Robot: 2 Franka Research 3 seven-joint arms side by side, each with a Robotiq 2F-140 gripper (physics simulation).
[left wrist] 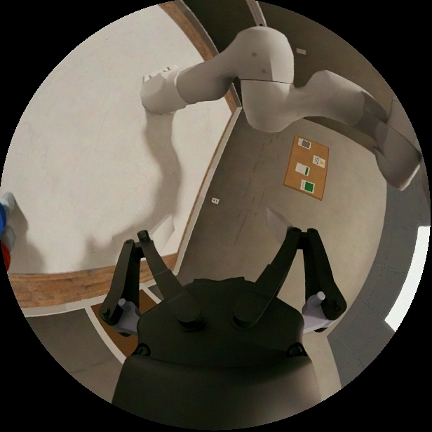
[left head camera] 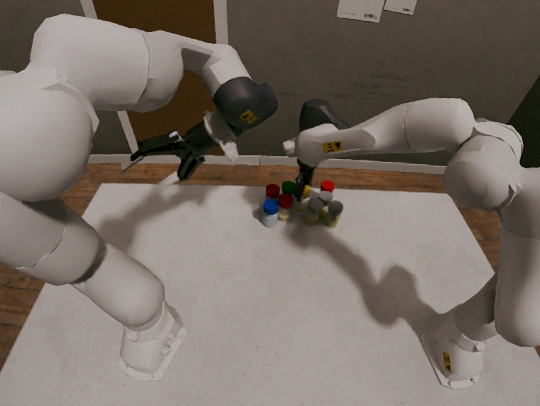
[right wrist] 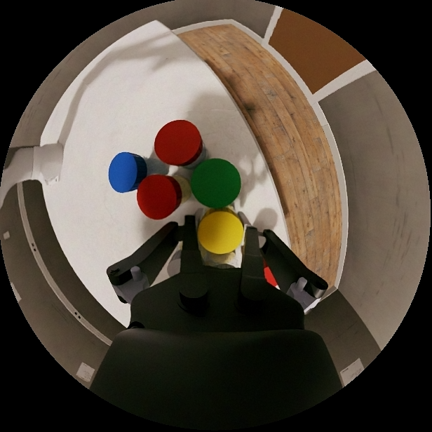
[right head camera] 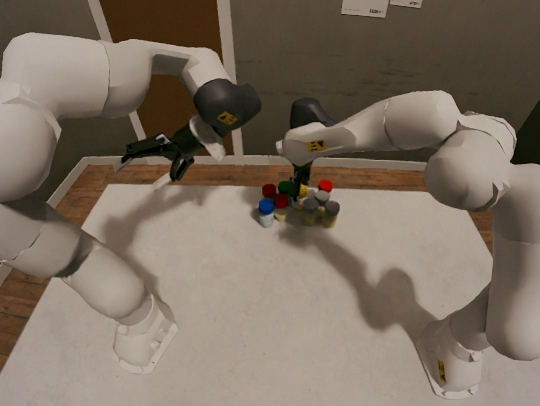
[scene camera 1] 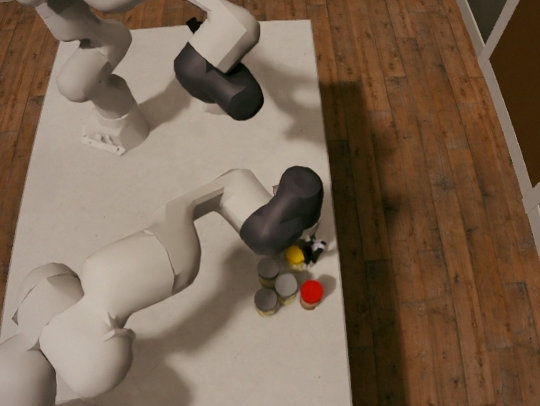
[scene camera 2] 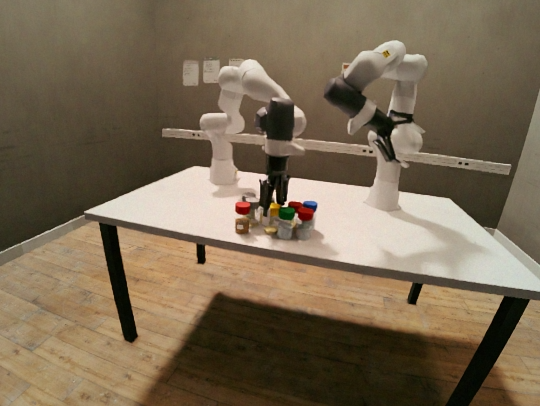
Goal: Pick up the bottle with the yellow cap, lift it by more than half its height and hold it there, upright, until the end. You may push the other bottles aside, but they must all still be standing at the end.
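The bottle with the yellow cap (left head camera: 306, 190) (right head camera: 302, 190) (scene camera 1: 295, 255) (scene camera 2: 274, 209) (right wrist: 220, 232) stands upright among the other bottles, its base seemingly at table level. My right gripper (left head camera: 300, 196) (scene camera 2: 273, 204) (right wrist: 219, 217) points down, shut on this bottle, with one finger on each side just below the cap. In the right wrist view, the yellow cap lies between the fingers, close beside the green cap (right wrist: 216, 183). The lower body is partly hidden by fingers and neighbours. My left gripper (left head camera: 150, 172) (right head camera: 142, 173) (left wrist: 219, 219) is open and empty, raised above the table's far left part.
Two dark red-capped bottles (right wrist: 178, 142) (right wrist: 159, 196) and a blue-capped one (left head camera: 270, 207) (right wrist: 127, 172) stand near the green one. Three grey-capped bottles (scene camera 1: 268, 268) (scene camera 1: 286, 285) (scene camera 1: 266, 301) and a bright red-capped one (scene camera 1: 311, 292) (scene camera 2: 242, 207) stand on the other side. The table edge (scene camera 2: 190, 241) is close.
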